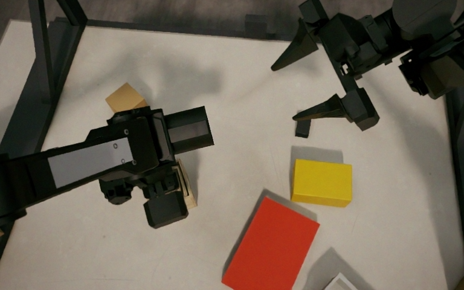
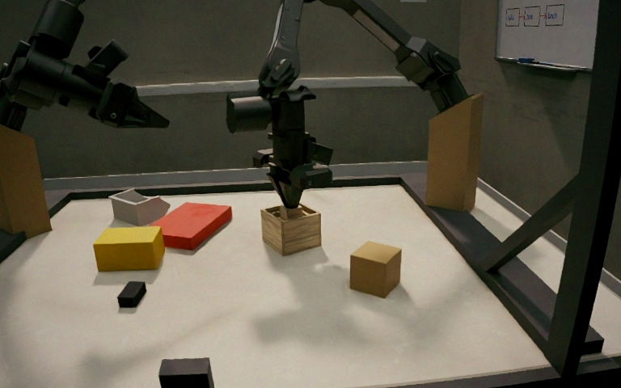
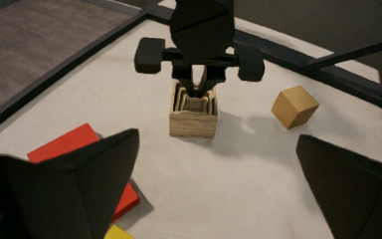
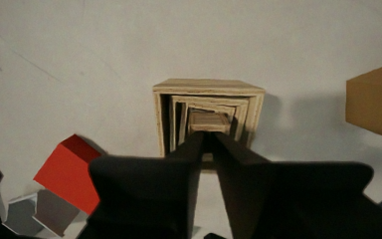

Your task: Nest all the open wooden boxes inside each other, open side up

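The biggest wooden box is 8 cm below my right hand. From my right hand the other things lie so: tan cube 17 cm behind, 12 cm to the right, 7 cm below; then red slab 21 cm to the left, 9 cm ahead, 8 cm below; then smallest wooden box 4 cm below.
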